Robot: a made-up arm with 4 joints. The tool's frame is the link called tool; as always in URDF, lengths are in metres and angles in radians. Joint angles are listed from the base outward.
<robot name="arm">
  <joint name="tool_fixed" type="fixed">
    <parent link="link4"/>
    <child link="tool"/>
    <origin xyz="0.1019 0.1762 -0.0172" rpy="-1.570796 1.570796 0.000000"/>
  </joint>
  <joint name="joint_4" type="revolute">
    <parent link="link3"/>
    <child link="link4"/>
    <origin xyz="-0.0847 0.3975 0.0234" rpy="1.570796 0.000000 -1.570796"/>
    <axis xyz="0 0 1"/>
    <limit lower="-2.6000" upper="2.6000"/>
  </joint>
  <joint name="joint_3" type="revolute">
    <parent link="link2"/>
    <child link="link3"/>
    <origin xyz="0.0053 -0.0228 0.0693" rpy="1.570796 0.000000 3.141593"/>
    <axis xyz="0 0 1"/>
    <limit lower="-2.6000" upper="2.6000"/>
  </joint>
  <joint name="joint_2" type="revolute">
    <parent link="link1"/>
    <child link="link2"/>
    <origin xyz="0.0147 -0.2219 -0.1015" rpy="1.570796 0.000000 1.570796"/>
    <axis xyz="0 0 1"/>
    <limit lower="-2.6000" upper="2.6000"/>
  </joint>
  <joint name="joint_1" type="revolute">
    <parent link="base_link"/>
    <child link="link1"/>
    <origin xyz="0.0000 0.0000 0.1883" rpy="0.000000 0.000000 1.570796"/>
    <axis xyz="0 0 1"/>
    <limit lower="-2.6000" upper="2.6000"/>
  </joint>
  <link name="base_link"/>
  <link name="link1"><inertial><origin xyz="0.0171 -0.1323 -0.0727"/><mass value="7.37"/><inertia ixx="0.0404" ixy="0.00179" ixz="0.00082" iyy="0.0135" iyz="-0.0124" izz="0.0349"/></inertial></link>
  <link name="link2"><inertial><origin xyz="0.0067 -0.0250 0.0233"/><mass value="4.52"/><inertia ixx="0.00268" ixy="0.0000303" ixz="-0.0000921" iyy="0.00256" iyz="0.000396" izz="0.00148"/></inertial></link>
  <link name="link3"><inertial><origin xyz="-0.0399 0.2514 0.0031"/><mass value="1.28"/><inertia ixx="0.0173" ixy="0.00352" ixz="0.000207" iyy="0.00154" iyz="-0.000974" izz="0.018"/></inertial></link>
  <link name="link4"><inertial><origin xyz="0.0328 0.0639 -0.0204"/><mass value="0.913"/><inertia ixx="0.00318" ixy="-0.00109" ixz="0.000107" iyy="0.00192" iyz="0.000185" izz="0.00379"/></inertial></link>
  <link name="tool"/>
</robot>
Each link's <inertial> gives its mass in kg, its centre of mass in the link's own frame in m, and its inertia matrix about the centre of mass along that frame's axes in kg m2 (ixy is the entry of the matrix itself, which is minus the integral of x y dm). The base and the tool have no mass. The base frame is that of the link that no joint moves.
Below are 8 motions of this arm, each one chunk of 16 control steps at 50 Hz.
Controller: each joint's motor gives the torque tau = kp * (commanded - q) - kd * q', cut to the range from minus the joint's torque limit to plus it. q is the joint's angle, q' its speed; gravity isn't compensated. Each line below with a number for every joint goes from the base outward.
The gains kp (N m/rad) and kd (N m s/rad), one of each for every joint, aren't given. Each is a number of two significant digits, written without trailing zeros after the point. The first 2 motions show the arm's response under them.
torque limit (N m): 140 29 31 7.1
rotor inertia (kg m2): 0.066 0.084 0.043 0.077
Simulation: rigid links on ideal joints. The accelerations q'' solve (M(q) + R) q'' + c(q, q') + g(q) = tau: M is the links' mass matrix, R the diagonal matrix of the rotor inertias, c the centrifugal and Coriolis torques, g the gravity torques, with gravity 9.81 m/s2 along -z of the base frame. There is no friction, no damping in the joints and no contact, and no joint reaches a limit. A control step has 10 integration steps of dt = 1/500 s. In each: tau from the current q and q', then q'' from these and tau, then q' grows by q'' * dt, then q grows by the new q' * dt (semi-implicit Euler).
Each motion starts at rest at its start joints. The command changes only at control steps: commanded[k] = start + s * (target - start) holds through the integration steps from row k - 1 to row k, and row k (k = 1, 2, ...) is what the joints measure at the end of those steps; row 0 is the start. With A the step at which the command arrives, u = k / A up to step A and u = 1 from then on. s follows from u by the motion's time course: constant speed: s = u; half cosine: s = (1 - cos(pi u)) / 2; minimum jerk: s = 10 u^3 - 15 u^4 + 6 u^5; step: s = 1 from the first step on.
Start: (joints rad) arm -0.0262 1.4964 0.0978 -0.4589
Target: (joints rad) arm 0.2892 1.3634 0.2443 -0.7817
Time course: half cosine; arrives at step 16
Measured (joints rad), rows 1 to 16:
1: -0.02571 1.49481 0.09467 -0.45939
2: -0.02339 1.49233 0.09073 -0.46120
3: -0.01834 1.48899 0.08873 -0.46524
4: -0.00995 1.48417 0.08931 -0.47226
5: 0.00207 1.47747 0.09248 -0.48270
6: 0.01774 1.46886 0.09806 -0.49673
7: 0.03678 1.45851 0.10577 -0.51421
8: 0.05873 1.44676 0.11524 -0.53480
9: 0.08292 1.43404 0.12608 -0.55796
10: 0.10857 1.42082 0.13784 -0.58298
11: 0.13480 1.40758 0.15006 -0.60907
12: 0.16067 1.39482 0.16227 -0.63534
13: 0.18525 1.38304 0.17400 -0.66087
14: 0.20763 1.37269 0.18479 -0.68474
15: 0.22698 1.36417 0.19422 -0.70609
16: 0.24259 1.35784 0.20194 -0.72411
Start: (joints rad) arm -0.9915 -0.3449 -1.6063 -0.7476
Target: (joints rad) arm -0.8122 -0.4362 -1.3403 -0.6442
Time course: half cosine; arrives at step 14
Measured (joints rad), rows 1 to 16:
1: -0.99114 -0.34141 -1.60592 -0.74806
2: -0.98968 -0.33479 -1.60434 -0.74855
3: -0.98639 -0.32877 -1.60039 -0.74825
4: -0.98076 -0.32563 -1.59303 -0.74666
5: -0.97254 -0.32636 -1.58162 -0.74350
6: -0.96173 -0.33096 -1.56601 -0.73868
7: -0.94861 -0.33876 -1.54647 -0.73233
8: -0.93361 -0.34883 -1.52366 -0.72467
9: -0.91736 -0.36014 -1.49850 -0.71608
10: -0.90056 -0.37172 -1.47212 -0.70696
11: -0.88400 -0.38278 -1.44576 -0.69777
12: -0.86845 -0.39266 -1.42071 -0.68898
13: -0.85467 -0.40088 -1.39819 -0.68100
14: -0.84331 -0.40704 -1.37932 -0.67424
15: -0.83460 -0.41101 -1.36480 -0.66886
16: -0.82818 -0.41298 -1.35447 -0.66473
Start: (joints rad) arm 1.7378 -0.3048 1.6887 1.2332
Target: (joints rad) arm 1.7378 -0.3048 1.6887 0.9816
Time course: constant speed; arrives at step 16
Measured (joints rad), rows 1 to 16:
1: 1.73782 -0.30836 1.68845 1.23142
2: 1.73782 -0.31595 1.68802 1.22729
3: 1.73782 -0.32469 1.68758 1.22106
4: 1.73781 -0.33260 1.68719 1.21300
5: 1.73780 -0.33858 1.68688 1.20337
6: 1.73780 -0.34230 1.68665 1.19239
7: 1.73779 -0.34393 1.68648 1.18026
8: 1.73779 -0.34397 1.68637 1.16719
9: 1.73779 -0.34299 1.68630 1.15339
10: 1.73779 -0.34154 1.68627 1.13903
11: 1.73779 -0.34005 1.68625 1.12425
12: 1.73779 -0.33877 1.68625 1.10918
13: 1.73780 -0.33785 1.68626 1.09391
14: 1.73780 -0.33731 1.68627 1.07852
15: 1.73780 -0.33708 1.68628 1.06304
16: 1.73780 -0.33709 1.68629 1.04749

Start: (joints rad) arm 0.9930 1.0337 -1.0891 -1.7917
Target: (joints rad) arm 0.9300 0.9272 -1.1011 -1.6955
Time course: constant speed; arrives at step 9
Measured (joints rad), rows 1 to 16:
1: 0.99188 1.03307 -1.09054 -1.79132
2: 0.98928 1.02990 -1.09296 -1.78950
3: 0.98554 1.02329 -1.09548 -1.78583
4: 0.98093 1.01378 -1.09787 -1.78052
5: 0.97566 1.00235 -1.10011 -1.77390
6: 0.96991 0.98996 -1.10219 -1.76626
7: 0.96382 0.97729 -1.10413 -1.75785
8: 0.95747 0.96474 -1.10593 -1.74888
9: 0.95096 0.95247 -1.10762 -1.73949
10: 0.94558 0.94178 -1.10967 -1.73098
11: 0.94143 0.93447 -1.11138 -1.72411
12: 0.93831 0.93062 -1.11255 -1.71879
13: 0.93604 0.92940 -1.11323 -1.71476
14: 0.93441 0.92977 -1.11355 -1.71176
15: 0.93324 0.93084 -1.11363 -1.70953
16: 0.93240 0.93202 -1.11357 -1.70788

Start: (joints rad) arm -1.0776 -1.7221 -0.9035 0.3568
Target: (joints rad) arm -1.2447 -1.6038 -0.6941 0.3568
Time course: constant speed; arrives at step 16
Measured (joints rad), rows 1 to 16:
1: -1.07963 -1.72161 -0.89903 0.35623
2: -1.08365 -1.71901 -0.89042 0.35526
3: -1.08927 -1.71413 -0.87991 0.35436
4: -1.09612 -1.70746 -0.86841 0.35364
5: -1.10391 -1.69968 -0.85635 0.35309
6: -1.11240 -1.69139 -0.84393 0.35269
7: -1.12141 -1.68300 -0.83128 0.35239
8: -1.13079 -1.67472 -0.81845 0.35218
9: -1.14044 -1.66663 -0.80549 0.35203
10: -1.15029 -1.65872 -0.79243 0.35192
11: -1.16028 -1.65096 -0.77931 0.35185
12: -1.17039 -1.64328 -0.76614 0.35180
13: -1.18058 -1.63566 -0.75293 0.35178
14: -1.19084 -1.62807 -0.73970 0.35177
15: -1.20114 -1.62050 -0.72645 0.35178
16: -1.21148 -1.61293 -0.71320 0.35181

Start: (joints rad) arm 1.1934 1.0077 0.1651 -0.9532
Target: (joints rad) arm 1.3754 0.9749 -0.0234 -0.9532
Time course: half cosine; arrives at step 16
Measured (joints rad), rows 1 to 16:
1: 1.19378 1.00497 0.16202 -0.95360
2: 1.19518 1.00121 0.15669 -0.95429
3: 1.19817 0.99824 0.15033 -0.95490
4: 1.20308 0.99593 0.14276 -0.95535
5: 1.21008 0.99382 0.13366 -0.95565
6: 1.21916 0.99155 0.12285 -0.95587
7: 1.23016 0.98900 0.11035 -0.95603
8: 1.24281 0.98615 0.09636 -0.95619
9: 1.25673 0.98309 0.08119 -0.95635
10: 1.27147 0.97992 0.06530 -0.95653
11: 1.28653 0.97680 0.04918 -0.95673
12: 1.30135 0.97386 0.03339 -0.95694
13: 1.31543 0.97121 0.01848 -0.95718
14: 1.32823 0.96897 0.00498 -0.95743
15: 1.33928 0.96723 -0.00661 -0.95768
16: 1.34818 0.96604 -0.01588 -0.95792

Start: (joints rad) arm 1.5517 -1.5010 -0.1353 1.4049
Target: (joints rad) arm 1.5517 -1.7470 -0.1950 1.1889
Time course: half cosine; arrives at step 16
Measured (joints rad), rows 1 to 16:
1: 1.55166 -1.50014 -0.13199 1.40466
2: 1.55166 -1.50127 -0.12677 1.40349
3: 1.55169 -1.50617 -0.12241 1.40072
4: 1.55171 -1.51508 -0.11976 1.39590
5: 1.55172 -1.52780 -0.11890 1.38876
6: 1.55172 -1.54392 -0.11965 1.37923
7: 1.55171 -1.56287 -0.12176 1.36740
8: 1.55169 -1.58396 -0.12495 1.35353
9: 1.55166 -1.60640 -0.12894 1.33797
10: 1.55164 -1.62933 -0.13347 1.32120
11: 1.55163 -1.65188 -0.13831 1.30376
12: 1.55162 -1.67320 -0.14320 1.28625
13: 1.55162 -1.69245 -0.14793 1.26929
14: 1.55163 -1.70891 -0.15229 1.25348
15: 1.55166 -1.72194 -0.15610 1.23940
16: 1.55169 -1.73103 -0.15921 1.22756

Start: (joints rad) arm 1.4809 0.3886 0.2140 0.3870
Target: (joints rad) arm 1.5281 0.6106 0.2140 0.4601
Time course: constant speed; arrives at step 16
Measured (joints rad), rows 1 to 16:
1: 1.48161 0.38847 0.21248 0.38733
2: 1.48283 0.39136 0.21050 0.38850
3: 1.48445 0.39869 0.20888 0.39045
4: 1.48638 0.40931 0.20763 0.39303
5: 1.48856 0.42183 0.20666 0.39606
6: 1.49091 0.43527 0.20589 0.39946
7: 1.49341 0.44909 0.20526 0.40313
8: 1.49602 0.46303 0.20474 0.40702
9: 1.49872 0.47699 0.20429 0.41107
10: 1.50148 0.49094 0.20389 0.41524
11: 1.50429 0.50487 0.20353 0.41951
12: 1.50714 0.51879 0.20320 0.42386
13: 1.51002 0.53271 0.20288 0.42826
14: 1.51291 0.54664 0.20258 0.43271
15: 1.51582 0.56057 0.20228 0.43718
16: 1.51874 0.57450 0.20198 0.44169

